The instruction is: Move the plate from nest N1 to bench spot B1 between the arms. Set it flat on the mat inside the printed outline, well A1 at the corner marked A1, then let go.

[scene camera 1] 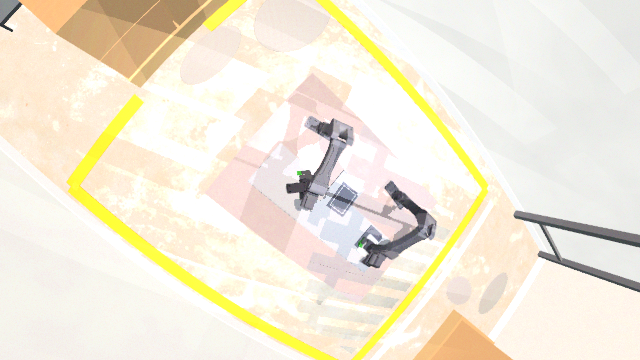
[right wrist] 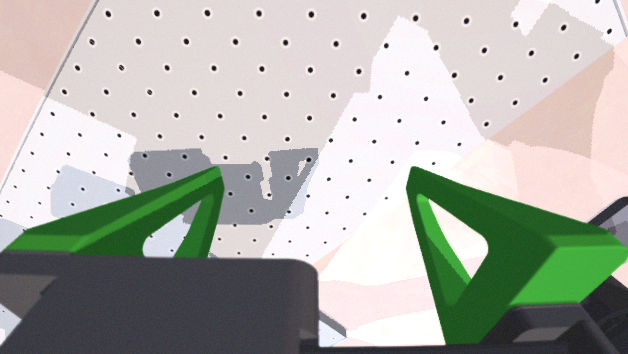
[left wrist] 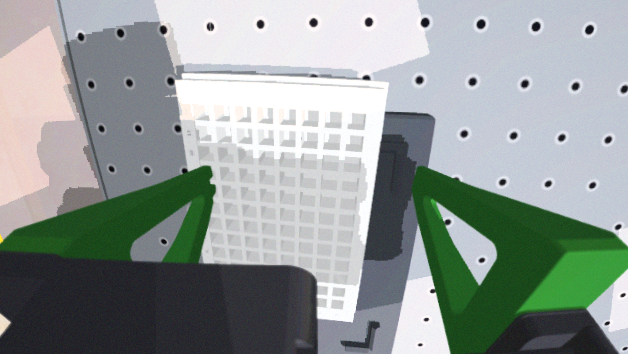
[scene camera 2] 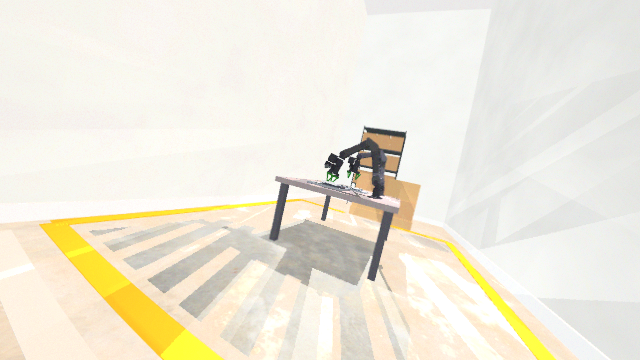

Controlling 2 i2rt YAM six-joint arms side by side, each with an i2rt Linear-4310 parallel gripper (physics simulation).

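Note:
The white many-welled plate sits on the dark nest N1 in the left wrist view. My left gripper is open above it. One fingertip overlaps the plate's left edge in the picture; the other is out past its right edge, over the nest's side. Contact cannot be told. The dark mat at B1, with its white outline, lies between the arms; its A1 mark is too small to read. My right gripper is open and empty above the perforated board.
The pale perforated board lies under both grippers on the table. In scene camera 1 the right arm reaches close to the mat's left side, and the left arm stands to its right.

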